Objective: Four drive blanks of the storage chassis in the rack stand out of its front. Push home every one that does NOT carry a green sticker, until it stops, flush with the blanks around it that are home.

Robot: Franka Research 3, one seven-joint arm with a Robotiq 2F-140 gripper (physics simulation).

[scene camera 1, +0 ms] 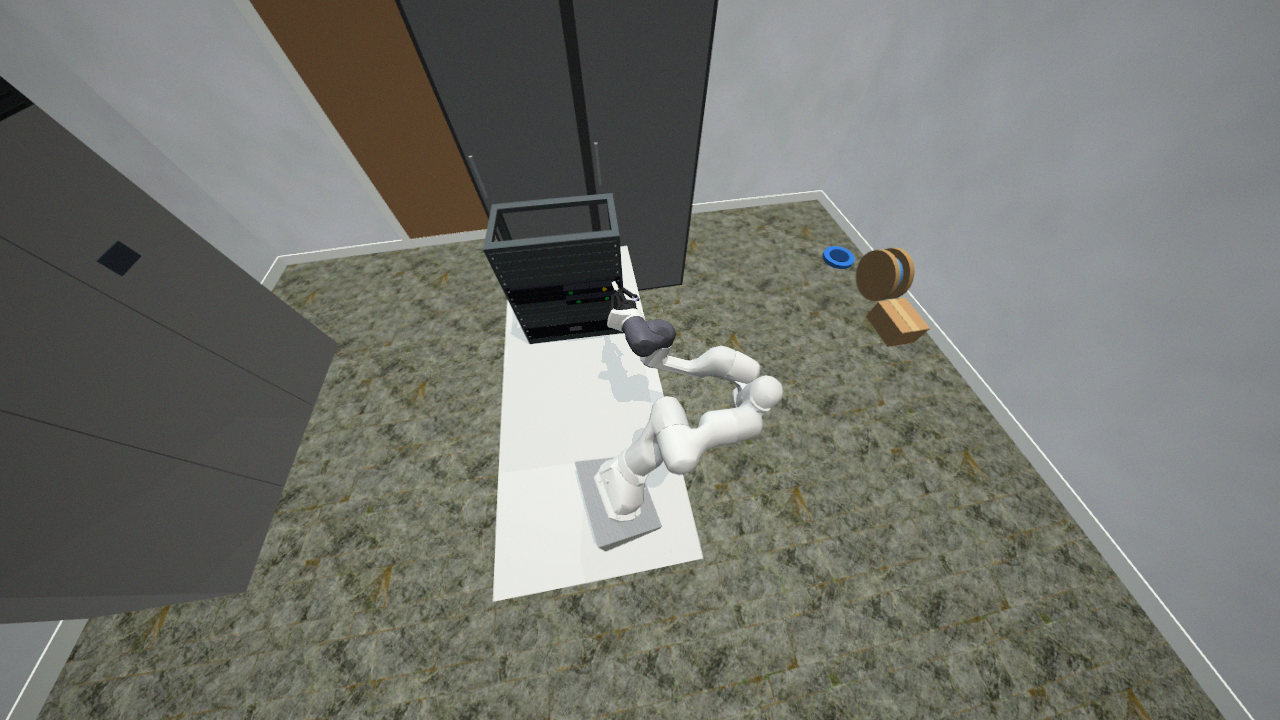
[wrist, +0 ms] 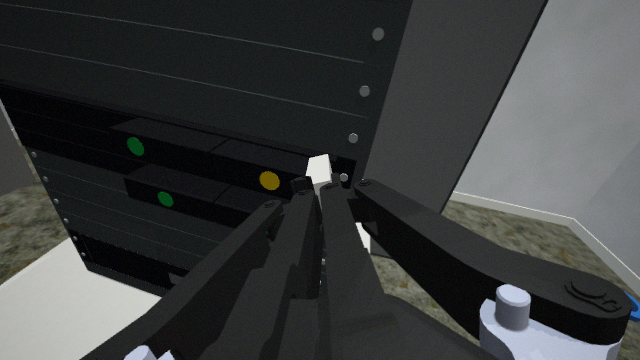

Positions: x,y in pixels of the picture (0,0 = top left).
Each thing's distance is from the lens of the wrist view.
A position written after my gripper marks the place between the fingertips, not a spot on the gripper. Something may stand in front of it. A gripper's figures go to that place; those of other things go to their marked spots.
my gripper (wrist: 322,171): 0.20 m
rack (wrist: 118,117): 0.35 m
